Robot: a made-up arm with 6 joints. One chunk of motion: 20 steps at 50 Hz.
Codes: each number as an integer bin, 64 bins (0 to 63) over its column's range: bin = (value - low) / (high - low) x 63, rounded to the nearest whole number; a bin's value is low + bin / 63 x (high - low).
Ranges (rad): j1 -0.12..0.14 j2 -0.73..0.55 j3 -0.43..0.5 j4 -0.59..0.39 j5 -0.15..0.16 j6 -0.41..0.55
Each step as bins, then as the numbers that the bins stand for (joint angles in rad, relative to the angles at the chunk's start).
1 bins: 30 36 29 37 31 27
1 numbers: 0.0038 0.0014 -0.0019 -0.0144 0.0025 0.0014
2 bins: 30 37 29 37 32 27
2 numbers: 0.0038 0.0217 -0.0019 -0.0144 0.0075 0.0014
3 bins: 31 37 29 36 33 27
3 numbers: 0.0079 0.0217 -0.0019 -0.0300 0.0124 0.0014
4 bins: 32 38 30 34 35 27
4 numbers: 0.0121 0.0421 0.0129 -0.0611 0.0222 0.0014
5 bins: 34 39 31 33 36 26
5 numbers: 0.0203 0.0624 0.0276 -0.0767 0.0271 -0.0138
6 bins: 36 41 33 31 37 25
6 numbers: 0.0286 0.1030 0.0571 -0.1078 0.0321 -0.0290
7 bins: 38 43 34 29 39 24
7 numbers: 0.0368 0.1437 0.0719 -0.1389 0.0419 -0.0443
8 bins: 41 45 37 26 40 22
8 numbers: 0.0492 0.1843 0.1162 -0.1856 0.0468 -0.0748
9 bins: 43 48 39 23 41 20
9 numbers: 0.0575 0.2452 0.1457 -0.2322 0.0517 -0.1052
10 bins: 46 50 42 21 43 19
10 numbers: 0.0698 0.2859 0.1900 -0.2633 0.0616 -0.1205
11 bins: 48 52 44 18 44 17
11 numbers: 0.0781 0.3265 0.2195 -0.3100 0.0665 -0.1510
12 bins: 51 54 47 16 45 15
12 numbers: 0.0905 0.3671 0.2638 -0.3411 0.0714 -0.1814
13 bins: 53 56 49 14 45 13
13 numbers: 0.0987 0.4078 0.2933 -0.3722 0.0714 -0.2119
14 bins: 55 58 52 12 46 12
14 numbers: 0.1070 0.4484 0.3376 -0.4033 0.0763 -0.2271
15 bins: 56 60 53 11 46 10
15 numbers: 0.1111 0.4890 0.3524 -0.4189 0.0763 -0.2576
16 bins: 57 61 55 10 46 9
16 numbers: 0.1152 0.5094 0.3819 -0.4344 0.0763 -0.2729
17 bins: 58 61 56 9 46 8
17 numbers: 0.1194 0.5094 0.3967 -0.4500 0.0763 -0.2881
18 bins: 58 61 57 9 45 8
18 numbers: 0.1194 0.5094 0.4114 -0.4500 0.0714 -0.2881
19 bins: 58 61 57 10 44 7
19 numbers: 0.1194 0.5094 0.4114 -0.4344 0.0665 -0.3033
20 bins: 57 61 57 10 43 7
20 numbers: 0.1152 0.5094 0.4114 -0.4344 0.0616 -0.3033
